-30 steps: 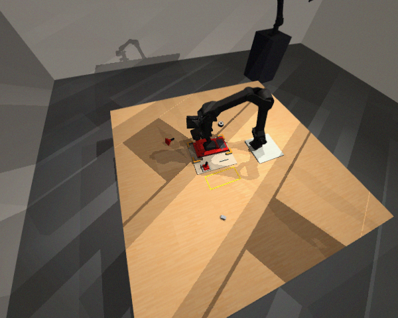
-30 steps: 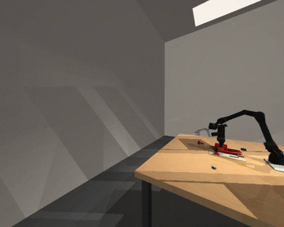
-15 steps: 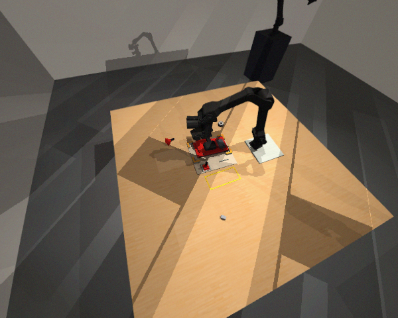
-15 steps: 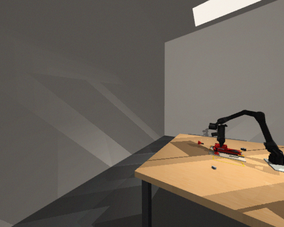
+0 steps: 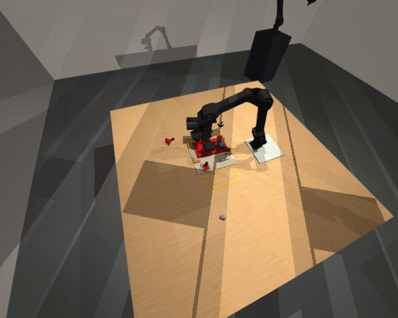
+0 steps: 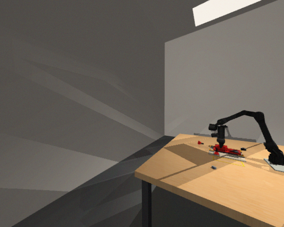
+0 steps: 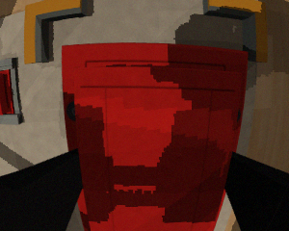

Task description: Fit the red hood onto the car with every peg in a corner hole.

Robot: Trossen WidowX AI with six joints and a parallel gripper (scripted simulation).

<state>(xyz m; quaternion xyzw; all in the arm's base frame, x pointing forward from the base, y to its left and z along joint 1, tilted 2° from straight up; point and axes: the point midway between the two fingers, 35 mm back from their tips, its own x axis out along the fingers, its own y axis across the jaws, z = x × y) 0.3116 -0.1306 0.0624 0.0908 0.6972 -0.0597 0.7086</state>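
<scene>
The red hood is right at my gripper tip. From my gripper tip the other things lie so: grey jig 20 mm behind, 30 mm to the left, 30 mm below; then small wheel 210 mm behind, 130 mm to the right, 30 mm below.
</scene>
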